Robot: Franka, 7 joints.
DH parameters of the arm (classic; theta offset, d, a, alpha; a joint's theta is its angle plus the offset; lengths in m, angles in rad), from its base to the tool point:
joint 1: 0 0.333 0 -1.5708
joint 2: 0 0 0 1.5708
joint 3: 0 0.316 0.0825 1.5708
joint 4: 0 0 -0.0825 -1.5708
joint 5: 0 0.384 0 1.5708
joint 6: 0 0 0.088 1.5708
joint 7: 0 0.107 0 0
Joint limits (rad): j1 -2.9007..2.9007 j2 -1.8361..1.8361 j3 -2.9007..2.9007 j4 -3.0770..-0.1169 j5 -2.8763..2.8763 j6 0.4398..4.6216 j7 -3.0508..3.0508
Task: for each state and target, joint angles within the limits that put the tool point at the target. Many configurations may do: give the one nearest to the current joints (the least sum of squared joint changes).
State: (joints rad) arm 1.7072 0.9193 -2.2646 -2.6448 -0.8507 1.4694 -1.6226
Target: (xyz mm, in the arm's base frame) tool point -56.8 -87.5 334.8
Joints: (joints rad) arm 1.1859 0.7237 -2.6863 -3.0770 -0.3853 0.8559 -1.6226
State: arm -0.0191 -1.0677 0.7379 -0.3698 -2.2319 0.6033 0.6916
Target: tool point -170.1 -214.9 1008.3
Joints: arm 0.5999 -0.4874 0.6213 -0.2494 -2.1513 0.8231 0.6916
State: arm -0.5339 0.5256 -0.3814 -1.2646 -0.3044 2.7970 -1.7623
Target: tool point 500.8 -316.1 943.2
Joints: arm -0.4052 0.3700 -0.3189 -0.7478 -0.2804 2.8096 -1.7623
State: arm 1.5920 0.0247 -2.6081 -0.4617 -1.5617 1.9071 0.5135
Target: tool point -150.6 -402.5 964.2
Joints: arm 1.2782 -0.0528 -2.8968 -0.8490 -1.3798 1.3242 0.5135
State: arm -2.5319 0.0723 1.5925 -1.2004 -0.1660 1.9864 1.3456
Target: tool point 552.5 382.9 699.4
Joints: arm -1.8242 -0.4212 2.2040 -1.1604 -0.1017 2.0244 1.3456
